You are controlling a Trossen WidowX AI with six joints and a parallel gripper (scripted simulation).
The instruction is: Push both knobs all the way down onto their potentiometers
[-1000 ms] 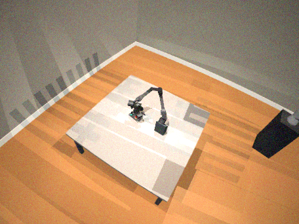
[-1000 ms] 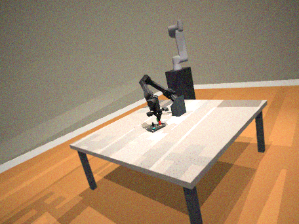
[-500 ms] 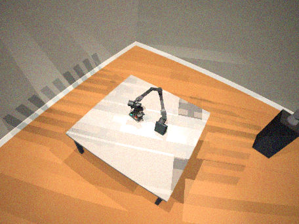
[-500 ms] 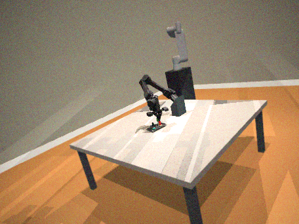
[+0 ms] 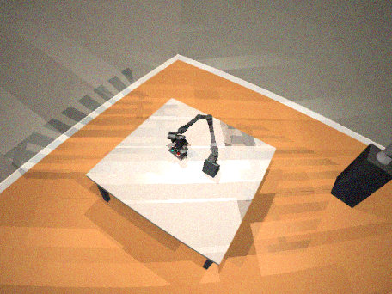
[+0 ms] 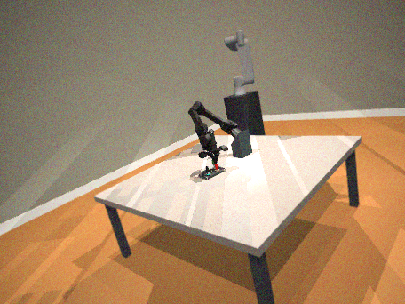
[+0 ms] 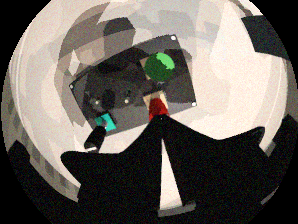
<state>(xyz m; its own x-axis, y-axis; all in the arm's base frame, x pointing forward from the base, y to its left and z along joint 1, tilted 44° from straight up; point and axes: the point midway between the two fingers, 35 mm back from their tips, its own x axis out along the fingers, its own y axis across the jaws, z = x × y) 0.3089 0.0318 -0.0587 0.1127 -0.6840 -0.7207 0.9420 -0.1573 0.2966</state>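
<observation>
The red knob lies 10 mm below my gripper tip.
</observation>
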